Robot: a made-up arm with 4 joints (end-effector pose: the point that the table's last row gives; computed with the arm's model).
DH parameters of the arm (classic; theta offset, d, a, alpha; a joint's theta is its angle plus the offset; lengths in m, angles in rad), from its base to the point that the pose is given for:
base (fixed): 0 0.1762 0 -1.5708
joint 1: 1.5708 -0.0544 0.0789 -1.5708
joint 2: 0 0.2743 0.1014 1.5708
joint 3: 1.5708 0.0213 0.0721 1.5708
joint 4: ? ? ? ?
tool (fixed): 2.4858 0.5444 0 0
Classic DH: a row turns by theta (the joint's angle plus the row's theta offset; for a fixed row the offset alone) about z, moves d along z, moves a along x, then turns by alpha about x.
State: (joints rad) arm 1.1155 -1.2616 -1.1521 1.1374
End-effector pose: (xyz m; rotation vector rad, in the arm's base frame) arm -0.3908 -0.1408 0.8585 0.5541 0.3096 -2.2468
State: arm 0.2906 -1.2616 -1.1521 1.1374
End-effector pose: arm -0.7663 -0.1408 0.3522 1.3979 -0.1149 -1.8227
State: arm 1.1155 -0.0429 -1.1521 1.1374
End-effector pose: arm -0.3344 -0.0580 0.8861 0.0371 -0.0223 -1.1761
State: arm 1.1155 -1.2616 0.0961 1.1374
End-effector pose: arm -0.0610 -0.4768 0.4289 0.4699 1.6781 -1.5147
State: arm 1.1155 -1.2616 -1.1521 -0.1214
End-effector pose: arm -0.3490 -0.1179 0.8825 0.5251 -0.0632 -1.0246
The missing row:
joint 4: -0.6558 0 -0.0454 3.1416
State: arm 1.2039 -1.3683 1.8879 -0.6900
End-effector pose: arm 0.0405 0.1667 -0.0892 -2.4989 -1.6036 -0.6260
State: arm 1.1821 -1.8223 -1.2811 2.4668
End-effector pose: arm -0.3983 -0.0242 0.8989 -0.2796 -0.5756 1.9929
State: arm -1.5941 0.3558 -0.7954 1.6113
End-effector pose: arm -0.1418 0.0168 -0.5225 1.5295 -2.1004 -0.8617
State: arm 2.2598 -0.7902 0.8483 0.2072
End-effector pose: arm 0.0426 -0.2259 -0.0059 -0.6116 -2.9591 0.7799
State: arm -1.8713 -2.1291 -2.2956 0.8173
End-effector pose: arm 0.0162 0.3476 -0.5137 -2.5392 0.1281 0.1986
